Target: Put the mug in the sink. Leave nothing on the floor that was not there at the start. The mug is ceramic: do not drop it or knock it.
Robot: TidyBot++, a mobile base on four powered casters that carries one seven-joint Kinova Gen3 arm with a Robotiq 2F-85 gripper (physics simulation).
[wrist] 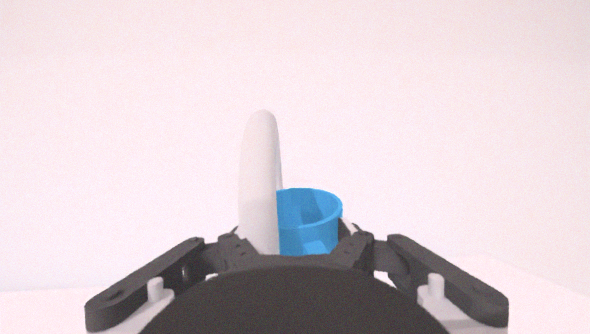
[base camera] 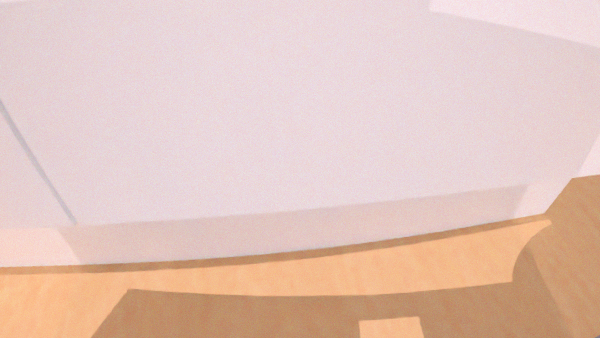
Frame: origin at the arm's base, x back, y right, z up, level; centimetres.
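Seen in the pictures: gripper, fingertip midpoint: (wrist: 296, 229).
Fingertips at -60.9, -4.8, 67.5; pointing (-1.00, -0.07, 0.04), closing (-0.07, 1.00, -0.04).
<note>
Offsets run from my fingertips to a thing's top centre, as dx, dy, dz. "spot": to the spot under its first point. Level surfaces: height alone.
The blue mug (wrist: 311, 236) is upright in the wrist view, its open rim facing up. My gripper (wrist: 296, 229) is shut on the mug, with a finger at each side; the fingertips are partly hidden. A pale, rounded upright spout @[spot: +4.9, -1.6, +4.8] (wrist: 259, 175), which looks like a tap, stands between the camera and the mug and hides the mug's left part. Whether the spout touches the mug or the gripper I cannot tell. The sink basin does not show in either view.
A white cabinet front @[spot: +34.0, +4.7, -83.7] (base camera: 300, 125) with a recessed base stands close ahead in the base camera view. Wooden floor @[dz -107.2] (base camera: 310, 272) with shadows lies before it. In the wrist view, a pale wall (wrist: 425, 125) rises behind the mug, and a white surface @[dz -16.2] (wrist: 35, 312) shows low down.
</note>
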